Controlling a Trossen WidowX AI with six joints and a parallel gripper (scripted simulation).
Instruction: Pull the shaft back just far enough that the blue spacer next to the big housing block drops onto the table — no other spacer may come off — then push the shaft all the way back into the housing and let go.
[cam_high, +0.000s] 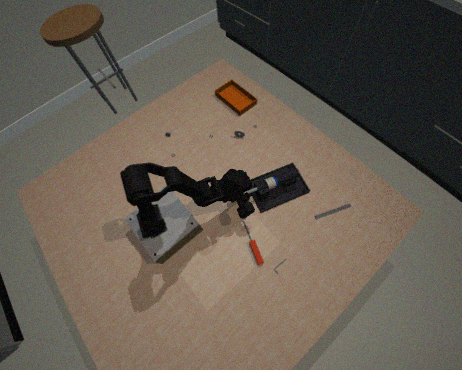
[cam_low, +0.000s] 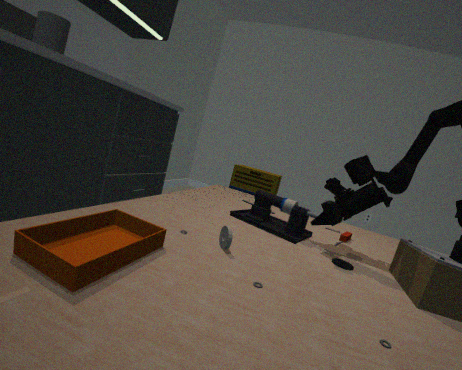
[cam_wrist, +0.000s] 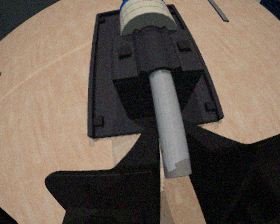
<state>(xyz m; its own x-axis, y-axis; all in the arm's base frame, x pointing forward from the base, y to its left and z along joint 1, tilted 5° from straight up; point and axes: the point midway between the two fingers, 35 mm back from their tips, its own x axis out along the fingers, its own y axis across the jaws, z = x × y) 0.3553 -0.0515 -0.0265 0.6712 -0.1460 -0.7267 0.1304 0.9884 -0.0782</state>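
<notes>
The grey shaft lies 30 mm ahead of my gripper tip and 20 mm above it. Also, from my gripper tip: blue spacer: 100 mm ahead, 20 mm above, 10 mm to the right; then dark fixture base: 130 mm ahead, 20 mm to the right, 10 mm below; then pale spacer: 70 mm ahead, 20 mm above, 10 mm to the right.
</notes>
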